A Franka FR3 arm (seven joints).
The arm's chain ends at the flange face. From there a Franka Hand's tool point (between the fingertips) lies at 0.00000 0.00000 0.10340 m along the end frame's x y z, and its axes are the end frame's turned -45 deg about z.
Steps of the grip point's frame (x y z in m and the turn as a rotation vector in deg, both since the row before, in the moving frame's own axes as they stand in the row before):
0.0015, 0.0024, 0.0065, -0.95, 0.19, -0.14
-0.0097, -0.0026, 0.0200, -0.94, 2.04, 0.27
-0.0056, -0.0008, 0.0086, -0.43, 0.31, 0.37
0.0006, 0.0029, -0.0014, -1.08, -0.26, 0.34
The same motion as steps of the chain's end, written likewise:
0.0013, -0.0003, 0.0065, -0.54, 0.81, -0.14
-0.0125, 0.0064, 0.0201, 0.78, 2.11, 0.27
-0.0055, 0.0032, 0.0086, -0.08, 0.52, 0.37
0.0014, -0.0001, -0.0014, -0.95, 0.58, 0.34

